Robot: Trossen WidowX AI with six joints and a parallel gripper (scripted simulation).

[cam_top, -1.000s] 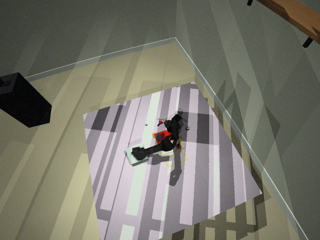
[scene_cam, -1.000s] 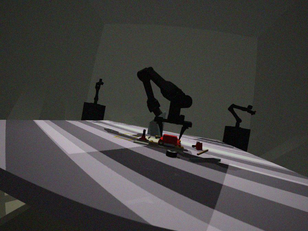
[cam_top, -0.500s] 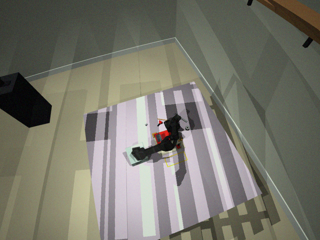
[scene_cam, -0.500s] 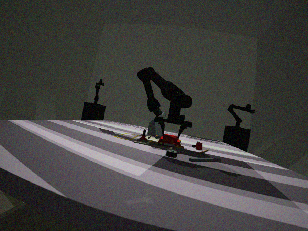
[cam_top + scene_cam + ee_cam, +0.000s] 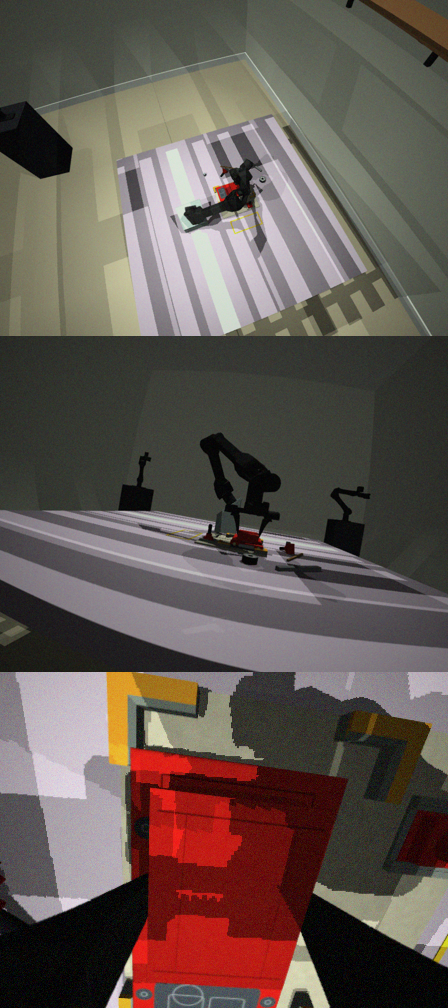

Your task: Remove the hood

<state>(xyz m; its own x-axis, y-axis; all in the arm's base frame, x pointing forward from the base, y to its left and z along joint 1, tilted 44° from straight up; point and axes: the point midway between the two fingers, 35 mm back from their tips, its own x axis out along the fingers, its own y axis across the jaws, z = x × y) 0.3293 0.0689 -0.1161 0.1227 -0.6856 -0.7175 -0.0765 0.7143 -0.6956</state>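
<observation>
The cream base plate lies 2 cm behind my gripper tip, 4 cm to the right of it and 3 cm below it. Round my gripper tip: black wheel (18 cm ahead, 3 cm to the left, 3 cm below); then red hood (right at my gripper tip); then grey bar (16 cm ahead, 16 cm to the left, 4 cm below).
</observation>
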